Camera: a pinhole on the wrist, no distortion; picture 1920 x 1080 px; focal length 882.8 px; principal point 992.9 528.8 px. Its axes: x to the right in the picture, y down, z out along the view. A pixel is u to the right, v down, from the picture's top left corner.
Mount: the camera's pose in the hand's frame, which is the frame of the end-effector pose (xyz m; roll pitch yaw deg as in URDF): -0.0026 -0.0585 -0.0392 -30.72 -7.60 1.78
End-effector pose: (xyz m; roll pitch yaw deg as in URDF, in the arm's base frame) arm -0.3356 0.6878 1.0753 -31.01 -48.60 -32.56
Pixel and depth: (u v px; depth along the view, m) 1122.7 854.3 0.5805
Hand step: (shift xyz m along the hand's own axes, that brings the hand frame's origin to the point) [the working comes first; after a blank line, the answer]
In the camera's frame: 0.0854 0.2140 0.5805

0.0155 0.4228 0.3584
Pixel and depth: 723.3 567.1 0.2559
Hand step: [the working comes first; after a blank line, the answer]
In the camera's frame: -0.0781 0.0111 0.2559

-0.1127 0.0784 0.1629
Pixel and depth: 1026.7 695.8 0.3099
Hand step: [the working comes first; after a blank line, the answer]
In the camera's frame: 0.0119 0.0586 0.3099

-0.0286 0.1495 0.1968
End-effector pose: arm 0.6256 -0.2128 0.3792 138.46 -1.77 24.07
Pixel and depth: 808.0 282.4 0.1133
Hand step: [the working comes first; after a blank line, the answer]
In the camera's frame: -0.0237 -0.0316 0.1133

-0.0421 -0.0290 0.0702
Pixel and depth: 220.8 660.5 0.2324
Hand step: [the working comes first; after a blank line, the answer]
In the camera's frame: -0.2033 0.0347 0.2324

-0.2327 0.0829 0.1144
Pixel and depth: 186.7 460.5 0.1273
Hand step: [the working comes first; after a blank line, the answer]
In the camera's frame: -0.1163 -0.0098 0.1273

-0.1347 -0.0060 0.0589
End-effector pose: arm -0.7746 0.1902 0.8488 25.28 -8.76 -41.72
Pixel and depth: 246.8 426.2 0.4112
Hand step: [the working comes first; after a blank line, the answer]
In the camera's frame: -0.3475 -0.0478 0.4112

-0.4021 0.0981 0.2894
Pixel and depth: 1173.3 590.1 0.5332
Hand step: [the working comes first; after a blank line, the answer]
In the camera's frame: 0.1090 0.0370 0.5332

0.0378 0.2471 0.4108
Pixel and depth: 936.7 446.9 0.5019
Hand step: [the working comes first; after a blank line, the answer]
In the camera's frame: -0.0320 -0.0466 0.5019

-0.1012 0.1549 0.4078
